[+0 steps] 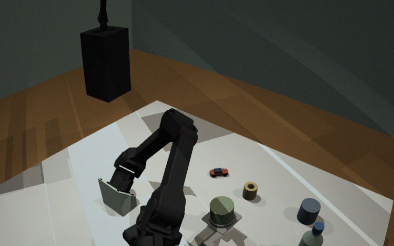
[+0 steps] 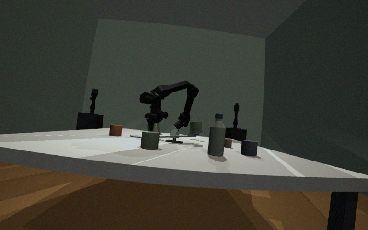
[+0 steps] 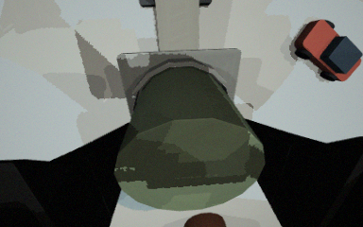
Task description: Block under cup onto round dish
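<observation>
The pale blue round dish is 80 mm behind my gripper tip, 100 mm to the right of it and 50 mm below it. Also, from my gripper tip: bottle 350 mm ahead, 270 mm to the left, 60 mm above; teal block 10 mm below; red-brown cylinder 30 mm behind, 210 mm to the right, 20 mm below.
</observation>
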